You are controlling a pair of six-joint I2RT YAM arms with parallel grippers.
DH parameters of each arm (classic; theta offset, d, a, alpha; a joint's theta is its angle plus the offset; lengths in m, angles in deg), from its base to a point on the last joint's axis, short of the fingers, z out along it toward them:
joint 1: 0 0.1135 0.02 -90
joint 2: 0 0 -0.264 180
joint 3: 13.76 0 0.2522 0
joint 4: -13.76 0 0.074 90
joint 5: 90 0 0 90
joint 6: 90 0.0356 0 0
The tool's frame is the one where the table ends.
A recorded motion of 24 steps. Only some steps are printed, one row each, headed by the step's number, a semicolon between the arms.
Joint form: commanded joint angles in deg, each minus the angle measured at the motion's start. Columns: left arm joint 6, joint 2, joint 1, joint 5, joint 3, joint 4; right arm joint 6, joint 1, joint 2, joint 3, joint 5, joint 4.
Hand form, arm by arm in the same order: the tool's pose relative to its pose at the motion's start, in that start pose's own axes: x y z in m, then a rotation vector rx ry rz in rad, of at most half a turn. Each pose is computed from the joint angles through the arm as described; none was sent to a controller.
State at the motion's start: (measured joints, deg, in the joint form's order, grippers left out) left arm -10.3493 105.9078 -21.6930 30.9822 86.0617 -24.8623; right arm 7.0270 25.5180 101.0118 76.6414 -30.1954 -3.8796
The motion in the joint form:
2: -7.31 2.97 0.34 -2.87 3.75 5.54; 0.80 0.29 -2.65 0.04 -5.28 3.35
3: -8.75 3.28 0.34 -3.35 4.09 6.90; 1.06 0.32 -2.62 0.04 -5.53 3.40
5: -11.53 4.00 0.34 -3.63 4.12 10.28; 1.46 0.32 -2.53 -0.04 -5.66 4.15
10: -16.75 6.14 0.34 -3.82 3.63 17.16; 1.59 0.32 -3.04 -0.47 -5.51 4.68
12: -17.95 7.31 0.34 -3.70 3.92 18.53; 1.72 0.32 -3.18 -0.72 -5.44 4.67
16: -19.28 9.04 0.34 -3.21 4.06 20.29; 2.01 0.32 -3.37 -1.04 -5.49 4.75
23: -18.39 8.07 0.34 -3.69 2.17 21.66; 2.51 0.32 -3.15 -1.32 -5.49 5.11
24: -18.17 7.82 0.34 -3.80 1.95 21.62; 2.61 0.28 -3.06 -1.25 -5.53 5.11
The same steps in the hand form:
2: -0.0219 0.0050 0.0067 -0.0292 -0.1082 -0.0765; -0.0164 0.0153 -0.0130 -0.1071 -0.0742 -0.0451
3: -0.0252 0.0052 0.0074 -0.0305 -0.1313 -0.0900; -0.0163 0.0155 -0.0128 -0.1121 -0.0734 -0.0411
5: -0.0295 0.0068 0.0109 -0.0206 -0.1729 -0.1156; -0.0168 0.0154 -0.0123 -0.1157 -0.0810 -0.0397
10: -0.0333 0.0138 0.0232 0.0050 -0.2363 -0.1699; -0.0172 0.0166 -0.0145 -0.1144 -0.0902 -0.0431
12: -0.0337 0.0173 0.0292 0.0119 -0.2425 -0.1862; -0.0163 0.0166 -0.0148 -0.1131 -0.0885 -0.0396
16: -0.0320 0.0233 0.0389 0.0234 -0.2414 -0.2069; -0.0154 0.0168 -0.0154 -0.1141 -0.0874 -0.0342
23: -0.0278 0.0232 0.0371 0.0162 -0.2513 -0.1884; -0.0135 0.0157 -0.0139 -0.1142 -0.0848 -0.0241
24: -0.0275 0.0227 0.0361 0.0139 -0.2519 -0.1849; -0.0136 0.0153 -0.0136 -0.1143 -0.0846 -0.0220

